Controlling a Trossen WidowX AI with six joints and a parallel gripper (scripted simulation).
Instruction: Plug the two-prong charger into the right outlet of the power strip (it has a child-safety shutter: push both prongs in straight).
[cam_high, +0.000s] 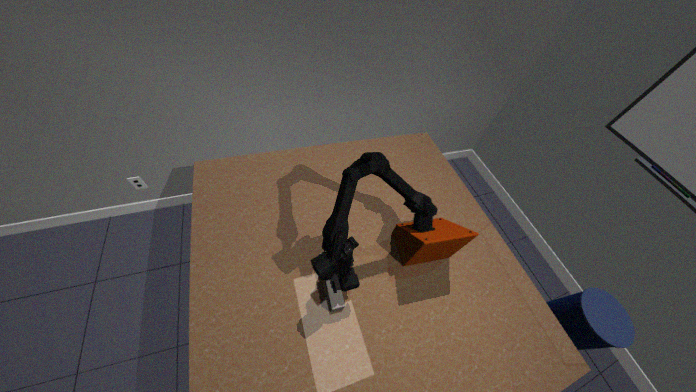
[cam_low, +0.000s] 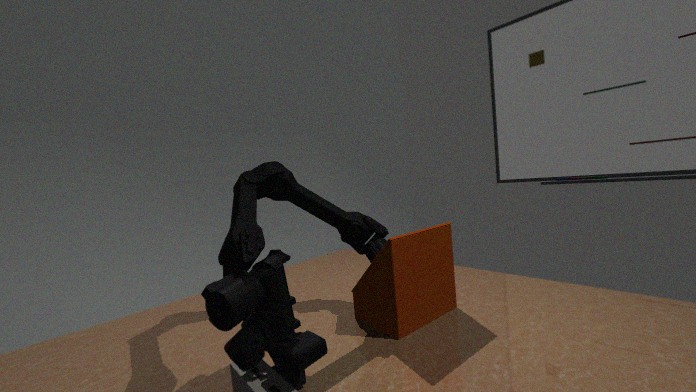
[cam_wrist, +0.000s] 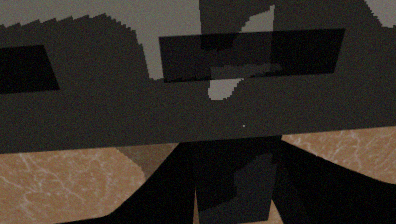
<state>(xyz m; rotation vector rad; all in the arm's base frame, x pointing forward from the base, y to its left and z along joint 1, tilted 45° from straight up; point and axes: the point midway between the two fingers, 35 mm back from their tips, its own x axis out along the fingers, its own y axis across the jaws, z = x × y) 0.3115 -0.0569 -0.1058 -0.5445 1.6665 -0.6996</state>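
Now: gripper tip 20 mm short of the black two-prong charger and 10 mm below it.
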